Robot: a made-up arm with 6 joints. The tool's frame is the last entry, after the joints. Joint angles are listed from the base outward.
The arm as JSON. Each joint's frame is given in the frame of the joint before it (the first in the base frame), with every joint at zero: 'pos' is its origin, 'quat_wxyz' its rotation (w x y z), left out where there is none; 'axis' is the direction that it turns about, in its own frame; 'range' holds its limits. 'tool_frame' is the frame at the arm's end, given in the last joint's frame.
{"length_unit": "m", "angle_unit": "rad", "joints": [
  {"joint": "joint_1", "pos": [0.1, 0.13, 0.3], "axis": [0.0, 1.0, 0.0], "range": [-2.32, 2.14]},
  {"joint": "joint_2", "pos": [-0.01, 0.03, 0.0], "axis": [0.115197, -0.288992, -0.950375], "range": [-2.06, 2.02]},
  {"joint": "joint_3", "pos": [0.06, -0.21, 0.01], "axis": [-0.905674, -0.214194, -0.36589], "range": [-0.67, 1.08]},
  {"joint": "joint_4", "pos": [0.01, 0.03, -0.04], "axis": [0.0, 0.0, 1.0], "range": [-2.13, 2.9]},
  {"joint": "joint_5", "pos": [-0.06, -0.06, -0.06], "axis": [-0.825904, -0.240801, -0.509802], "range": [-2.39, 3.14]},
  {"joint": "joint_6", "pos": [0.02, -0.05, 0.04], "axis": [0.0, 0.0, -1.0], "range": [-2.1, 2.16]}
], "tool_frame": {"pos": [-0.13, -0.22, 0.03], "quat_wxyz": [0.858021, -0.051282, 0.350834, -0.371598]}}
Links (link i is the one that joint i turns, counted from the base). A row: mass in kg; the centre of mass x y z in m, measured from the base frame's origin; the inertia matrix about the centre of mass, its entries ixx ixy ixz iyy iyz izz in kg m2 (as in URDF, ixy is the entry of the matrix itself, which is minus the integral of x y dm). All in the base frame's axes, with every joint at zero. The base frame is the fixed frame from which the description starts. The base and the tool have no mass.
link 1: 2.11; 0.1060 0.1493 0.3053; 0.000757 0 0 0.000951 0 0.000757
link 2: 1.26; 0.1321 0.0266 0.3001; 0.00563 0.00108 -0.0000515 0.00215 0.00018 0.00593
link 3: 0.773; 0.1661 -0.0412 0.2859; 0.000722 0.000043 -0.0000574 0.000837 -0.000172 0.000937
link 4: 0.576; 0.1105 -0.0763 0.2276; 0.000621 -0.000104 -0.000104 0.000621 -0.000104 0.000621
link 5: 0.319; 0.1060 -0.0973 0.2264; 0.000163 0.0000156 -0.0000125 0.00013 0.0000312 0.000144
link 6: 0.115; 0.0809 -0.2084 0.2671; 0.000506 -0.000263 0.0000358 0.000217 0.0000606 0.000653
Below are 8 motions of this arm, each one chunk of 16 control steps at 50 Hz.
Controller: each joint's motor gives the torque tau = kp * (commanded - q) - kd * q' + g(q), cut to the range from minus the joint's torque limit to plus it. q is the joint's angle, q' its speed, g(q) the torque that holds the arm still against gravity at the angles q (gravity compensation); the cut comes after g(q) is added. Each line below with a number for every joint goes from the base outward.
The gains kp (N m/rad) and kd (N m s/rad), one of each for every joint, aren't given. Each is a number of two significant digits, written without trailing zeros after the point. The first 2 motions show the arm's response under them.
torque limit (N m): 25 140 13 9.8 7.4 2
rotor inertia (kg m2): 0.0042 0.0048 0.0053 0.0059 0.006 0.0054
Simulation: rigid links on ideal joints. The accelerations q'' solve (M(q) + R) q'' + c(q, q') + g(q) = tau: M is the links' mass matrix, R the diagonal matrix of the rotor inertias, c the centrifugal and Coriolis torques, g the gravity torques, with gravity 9.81 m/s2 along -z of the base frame. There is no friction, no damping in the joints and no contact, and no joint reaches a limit. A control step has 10 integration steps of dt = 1/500 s. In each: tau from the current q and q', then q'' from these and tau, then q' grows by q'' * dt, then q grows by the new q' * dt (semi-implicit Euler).
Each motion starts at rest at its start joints. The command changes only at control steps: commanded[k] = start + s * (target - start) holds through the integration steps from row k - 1 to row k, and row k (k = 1, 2, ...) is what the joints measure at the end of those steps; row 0 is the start. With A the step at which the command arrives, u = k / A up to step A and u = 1 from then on. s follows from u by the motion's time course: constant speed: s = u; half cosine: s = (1 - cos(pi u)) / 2; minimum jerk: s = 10 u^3 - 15 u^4 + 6 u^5; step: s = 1 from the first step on.
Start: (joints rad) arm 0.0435 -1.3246 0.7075 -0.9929 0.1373 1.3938
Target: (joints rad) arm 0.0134 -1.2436 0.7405 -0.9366 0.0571 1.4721
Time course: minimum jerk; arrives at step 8
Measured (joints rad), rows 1 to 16:
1: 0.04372 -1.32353 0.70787 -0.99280 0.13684 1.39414
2: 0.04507 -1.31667 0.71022 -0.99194 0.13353 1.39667
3: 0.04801 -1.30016 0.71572 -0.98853 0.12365 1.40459
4: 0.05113 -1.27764 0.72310 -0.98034 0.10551 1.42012
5: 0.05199 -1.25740 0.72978 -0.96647 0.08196 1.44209
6: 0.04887 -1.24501 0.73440 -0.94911 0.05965 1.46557
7: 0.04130 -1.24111 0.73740 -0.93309 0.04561 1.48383
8: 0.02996 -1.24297 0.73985 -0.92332 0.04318 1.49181
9: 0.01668 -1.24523 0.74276 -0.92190 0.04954 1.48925
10: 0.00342 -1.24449 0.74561 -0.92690 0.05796 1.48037
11: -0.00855 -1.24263 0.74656 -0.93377 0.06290 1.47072
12: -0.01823 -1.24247 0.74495 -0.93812 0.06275 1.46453
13: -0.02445 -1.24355 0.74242 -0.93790 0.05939 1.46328
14: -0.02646 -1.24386 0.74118 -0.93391 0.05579 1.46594
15: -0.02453 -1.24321 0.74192 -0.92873 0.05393 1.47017
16: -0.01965 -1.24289 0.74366 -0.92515 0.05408 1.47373
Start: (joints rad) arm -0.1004 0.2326 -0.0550 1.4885 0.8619 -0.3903
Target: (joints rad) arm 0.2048 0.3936 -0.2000 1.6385 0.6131 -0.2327
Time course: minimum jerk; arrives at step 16
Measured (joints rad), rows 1 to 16:
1: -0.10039 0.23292 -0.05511 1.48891 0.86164 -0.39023
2: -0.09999 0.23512 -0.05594 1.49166 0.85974 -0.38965
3: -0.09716 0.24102 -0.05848 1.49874 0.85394 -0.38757
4: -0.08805 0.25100 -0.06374 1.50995 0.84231 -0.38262
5: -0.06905 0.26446 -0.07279 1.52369 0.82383 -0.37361
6: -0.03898 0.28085 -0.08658 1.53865 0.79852 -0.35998
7: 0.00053 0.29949 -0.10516 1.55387 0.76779 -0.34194
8: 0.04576 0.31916 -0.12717 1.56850 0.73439 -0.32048
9: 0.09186 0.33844 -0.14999 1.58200 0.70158 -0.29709
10: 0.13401 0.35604 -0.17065 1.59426 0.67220 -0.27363
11: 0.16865 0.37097 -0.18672 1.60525 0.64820 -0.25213
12: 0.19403 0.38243 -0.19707 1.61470 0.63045 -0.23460
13: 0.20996 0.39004 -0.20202 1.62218 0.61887 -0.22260
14: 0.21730 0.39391 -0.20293 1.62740 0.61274 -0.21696
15: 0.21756 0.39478 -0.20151 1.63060 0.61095 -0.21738
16: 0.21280 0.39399 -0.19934 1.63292 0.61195 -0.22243
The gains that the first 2 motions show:
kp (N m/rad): 25 500 22 17 15 6.2
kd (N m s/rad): 0.28 2 0.16 0.18 0.14 0.063
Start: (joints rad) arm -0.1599 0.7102 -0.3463 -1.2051 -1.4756 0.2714
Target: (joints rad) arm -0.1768 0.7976 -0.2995 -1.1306 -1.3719 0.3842
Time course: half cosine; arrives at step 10
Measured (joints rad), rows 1 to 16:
1: -0.15997 0.71226 -0.34563 -1.20454 -1.47482 0.27181
2: -0.16048 0.71959 -0.34325 -1.20194 -1.47094 0.27409
3: -0.16196 0.73153 -0.33911 -1.19588 -1.46153 0.28059
4: -0.16451 0.74492 -0.33348 -1.18596 -1.44606 0.29331
5: -0.16765 0.75847 -0.32592 -1.17287 -1.42652 0.31273
6: -0.17075 0.77203 -0.31641 -1.15811 -1.40616 0.33721
7: -0.17351 0.78418 -0.30649 -1.14366 -1.38799 0.36330
8: -0.17581 0.79309 -0.29839 -1.13162 -1.37413 0.38665
9: -0.17752 0.79795 -0.29366 -1.12371 -1.36576 0.40318
10: -0.17842 0.79870 -0.29279 -1.12100 -1.36332 0.41016
11: -0.17839 0.79723 -0.29481 -1.12305 -1.36596 0.40720
12: -0.17762 0.79686 -0.29780 -1.12765 -1.37088 0.39685
13: -0.17676 0.79783 -0.30077 -1.13233 -1.37475 0.38384
14: -0.17633 0.79810 -0.30323 -1.13541 -1.37585 0.37320
15: -0.17630 0.79756 -0.30415 -1.13614 -1.37472 0.36832
16: -0.17638 0.79741 -0.30288 -1.13465 -1.37290 0.36993

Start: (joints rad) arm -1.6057 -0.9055 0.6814 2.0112 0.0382 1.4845
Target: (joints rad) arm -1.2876 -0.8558 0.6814 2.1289 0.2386 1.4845
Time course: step
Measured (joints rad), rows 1 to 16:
1: -1.58996 -0.86856 0.70457 2.08916 0.11663 1.47342
2: -1.54947 -0.82773 0.74221 2.15719 0.25025 1.45714
3: -1.49153 -0.83370 0.76768 2.11381 0.33601 1.45711
4: -1.42936 -0.86093 0.76896 2.03344 0.33601 1.47795
5: -1.37100 -0.86711 0.74514 2.01902 0.27791 1.50763
6: -1.31503 -0.85297 0.70985 2.07154 0.21790 1.52747
7: -1.25887 -0.84663 0.67921 2.12981 0.19478 1.52667
8: -1.20416 -0.85678 0.65711 2.16412 0.20834 1.50738
9: -1.15466 -0.86709 0.63828 2.18453 0.23186 1.47826
10: -1.11280 -0.86511 0.62042 2.19999 0.24208 1.45035
11: -1.08039 -0.85728 0.60933 2.20361 0.23647 1.43448
12: -1.05983 -0.85492 0.61131 2.19132 0.22648 1.43637
13: -1.05360 -0.85831 0.62436 2.17320 0.22210 1.45336
14: -1.06324 -0.86033 0.63933 2.16168 0.22498 1.47685
15: -1.08847 -0.85825 0.64894 2.15747 0.23154 1.49786
16: -1.12686 -0.85575 0.65366 2.15305 0.23780 1.51062

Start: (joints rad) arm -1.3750 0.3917 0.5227 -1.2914 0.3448 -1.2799
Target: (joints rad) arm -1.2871 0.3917 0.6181 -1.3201 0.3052 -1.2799
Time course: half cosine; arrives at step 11
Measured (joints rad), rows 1 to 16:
1: -1.37441 0.39166 0.52332 -1.29192 0.34437 -1.27999
2: -1.37174 0.39156 0.52630 -1.29408 0.34252 -1.28033
3: -1.36568 0.39148 0.53352 -1.29844 0.33868 -1.28096
4: -1.35602 0.39150 0.54561 -1.30418 0.33330 -1.28150
5: -1.34356 0.39158 0.56158 -1.30971 0.32737 -1.28144
6: -1.32954 0.39165 0.57929 -1.31369 0.32170 -1.28052
7: -1.31524 0.39170 0.59624 -1.31567 0.31659 -1.27898
8: -1.30180 0.39178 0.61027 -1.31600 0.31199 -1.27744
9: -1.29028 0.39188 0.61998 -1.31534 0.30801 -1.27654
10: -1.28176 0.39197 0.62482 -1.31420 0.30504 -1.27669
11: -1.27729 0.39203 0.62494 -1.31277 0.30363 -1.27790
12: -1.27697 0.39200 0.62150 -1.31166 0.30377 -1.27987
13: -1.27953 0.39187 0.61688 -1.31213 0.30453 -1.28212
14: -1.28321 0.39171 0.61361 -1.31484 0.30496 -1.28403
15: -1.28681 0.39162 0.61305 -1.31904 0.30493 -1.28488
16: -1.28971 0.39160 0.61493 -1.32311 0.30486 -1.28411

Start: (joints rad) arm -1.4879 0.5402 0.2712 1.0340 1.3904 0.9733
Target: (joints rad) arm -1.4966 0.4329 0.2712 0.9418 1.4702 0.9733
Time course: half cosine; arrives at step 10
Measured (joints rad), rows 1 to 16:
1: -1.48719 0.53801 0.27163 1.03083 1.39144 0.97320
2: -1.48484 0.52980 0.27323 1.02003 1.39578 0.97282
3: -1.48178 0.51548 0.27591 1.00407 1.40450 0.97201
4: -1.48046 0.49857 0.27836 0.98972 1.41649 0.97082
5: -1.48238 0.48140 0.27912 0.97940 1.42982 0.96952
6: -1.48727 0.46449 0.27746 0.97126 1.44297 0.96866
7: -1.49414 0.44899 0.27347 0.96440 1.45479 0.96890
8: -1.50185 0.43715 0.26803 0.95982 1.46436 0.97063
9: -1.50874 0.43056 0.26266 0.95797 1.47103 0.97385
10: -1.51304 0.42961 0.25907 0.95811 1.47418 0.97801
11: -1.51280 0.43192 0.25878 0.95674 1.47422 0.98203
12: -1.50718 0.43339 0.26250 0.94977 1.47292 0.98438
13: -1.49877 0.43319 0.26909 0.93963 1.47155 0.98366
14: -1.49160 0.43324 0.27582 0.93253 1.47035 0.97956
15: -1.48756 0.43394 0.28010 0.93066 1.46942 0.97329
16: -1.48651 0.43412 0.28077 0.93219 1.46887 0.96700

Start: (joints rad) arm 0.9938 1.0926 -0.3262 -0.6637 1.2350 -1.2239
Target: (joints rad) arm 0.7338 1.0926 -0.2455 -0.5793 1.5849 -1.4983
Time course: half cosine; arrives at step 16
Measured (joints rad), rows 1 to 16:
1: 0.99360 1.09262 -0.32615 -0.66341 1.23620 -1.22445
2: 0.99251 1.09267 -0.32574 -0.66212 1.24193 -1.22729
3: 0.98944 1.09269 -0.32416 -0.65921 1.25565 -1.23476
4: 0.98314 1.09265 -0.32046 -0.65458 1.27858 -1.24865
5: 0.97241 1.09257 -0.31416 -0.64848 1.30921 -1.26938
6: 0.95629 1.09250 -0.30567 -0.64113 1.34441 -1.29593
7: 0.93420 1.09250 -0.29610 -0.63262 1.38094 -1.32629
8: 0.90619 1.09256 -0.28655 -0.62307 1.41653 -1.35820
9: 0.87297 1.09266 -0.27756 -0.61285 1.45014 -1.38973
10: 0.83602 1.09278 -0.26906 -0.60268 1.48154 -1.41944
11: 0.79736 1.09289 -0.26079 -0.59346 1.51070 -1.44630
12: 0.75938 1.09293 -0.25279 -0.58592 1.53722 -1.46949
13: 0.72461 1.09293 -0.24560 -0.58045 1.56009 -1.48832
14: 0.69546 1.09288 -0.24006 -0.57712 1.57786 -1.50221
15: 0.67403 1.09284 -0.23681 -0.57577 1.58909 -1.51075
16: 0.66191 1.09281 -0.23608 -0.57611 1.59281 -1.51374

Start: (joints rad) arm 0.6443 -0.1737 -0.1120 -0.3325 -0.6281 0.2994
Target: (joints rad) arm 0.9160 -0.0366 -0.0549 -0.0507 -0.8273 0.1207
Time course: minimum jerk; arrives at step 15
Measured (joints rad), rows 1 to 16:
1: 0.64435 -0.17338 -0.11197 -0.33212 -0.62827 0.29935
2: 0.64498 -0.17112 -0.11162 -0.32934 -0.62966 0.29888
3: 0.64822 -0.16503 -0.11020 -0.32118 -0.63446 0.29690
4: 0.65776 -0.15483 -0.10677 -0.30560 -0.64502 0.29160
5: 0.67728 -0.14152 -0.10094 -0.28171 -0.66240 0.28092
6: 0.70815 -0.12597 -0.09316 -0.24956 -0.68582 0.26327
7: 0.74850 -0.10882 -0.08432 -0.21092 -0.71307 0.23829
8: 0.79379 -0.09112 -0.07537 -0.16978 -0.74146 0.20750
9: 0.83815 -0.07433 -0.06731 -0.13130 -0.76851 0.17424
10: 0.87611 -0.05971 -0.06118 -0.09973 -0.79228 0.14310
11: 0.90426 -0.04820 -0.05759 -0.07711 -0.81135 0.11853
12: 0.92184 -0.04036 -0.05645 -0.06323 -0.82486 0.10353
13: 0.92997 -0.03631 -0.05696 -0.05639 -0.83244 0.09881
14: 0.93058 -0.03541 -0.05800 -0.05425 -0.83448 0.10276
15: 0.92583 -0.03624 -0.05853 -0.05427 -0.83230 0.11206
16: 0.91841 -0.03693 -0.05785 -0.05382 -0.82830 0.12264

